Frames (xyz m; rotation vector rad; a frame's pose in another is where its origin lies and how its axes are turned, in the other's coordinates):
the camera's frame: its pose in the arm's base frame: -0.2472 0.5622 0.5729 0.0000 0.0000 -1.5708
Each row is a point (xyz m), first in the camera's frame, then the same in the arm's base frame.
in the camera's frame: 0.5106 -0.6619 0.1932
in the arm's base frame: -0.9091 0.0516 0.7661
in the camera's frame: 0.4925 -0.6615 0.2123
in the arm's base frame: -0.9087 0.0697 0.7852
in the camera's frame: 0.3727 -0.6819 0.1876
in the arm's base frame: -0.9291 0.1895 0.7605
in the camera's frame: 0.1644 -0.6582 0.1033
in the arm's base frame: -0.9054 0.3978 0.6762
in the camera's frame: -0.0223 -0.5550 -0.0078
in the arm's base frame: -0.8022 0.5845 0.5651
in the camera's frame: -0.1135 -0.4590 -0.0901
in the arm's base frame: -0.7062 0.6757 0.4828
